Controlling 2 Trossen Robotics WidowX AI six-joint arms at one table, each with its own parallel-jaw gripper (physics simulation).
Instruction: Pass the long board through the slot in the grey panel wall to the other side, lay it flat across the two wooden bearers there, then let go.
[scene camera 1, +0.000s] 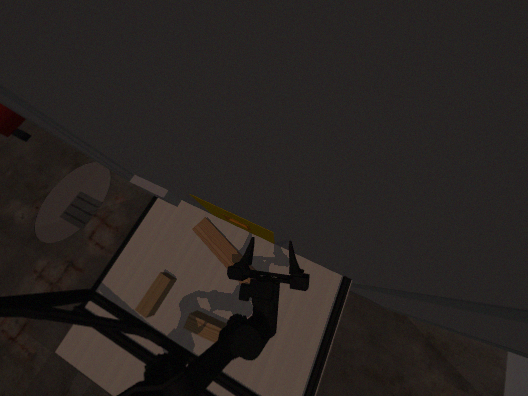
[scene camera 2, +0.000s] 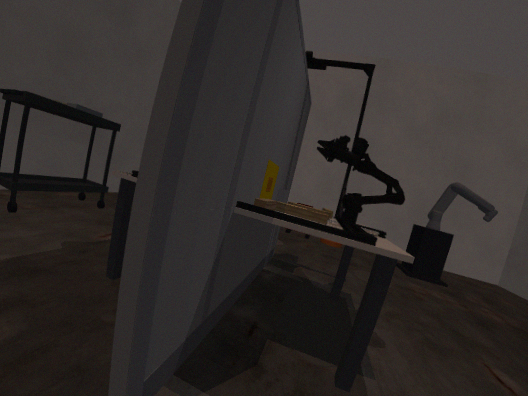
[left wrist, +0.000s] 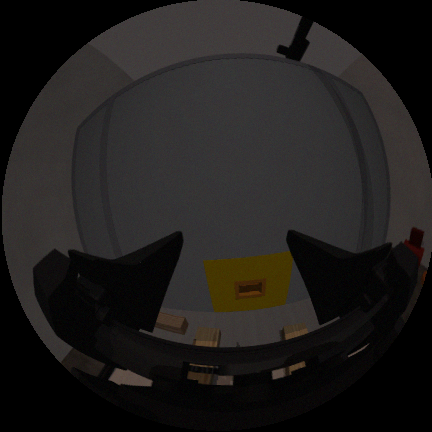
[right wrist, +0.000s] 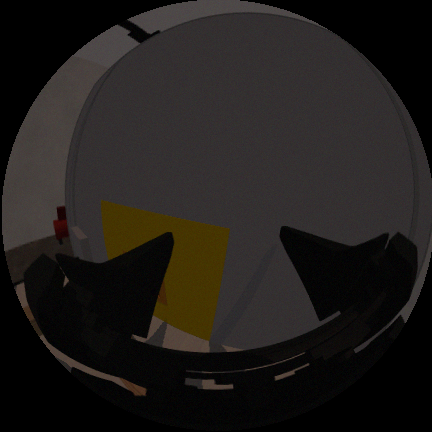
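Observation:
The long board lies slantwise on the table near the grey panel wall; its near end is partly hidden under my right gripper. That gripper is open and empty, above the table and facing the wall. The slot's orange rim sits in a yellow plate; a finger mostly hides it in the right wrist view. My left gripper is open and empty, above the two wooden bearers across the wall.
Another wooden block lies left of the bearers in the left wrist view. Two short blocks lie on the right arm's table. Dark frame bars cross that table's front. A cart stands beyond the wall.

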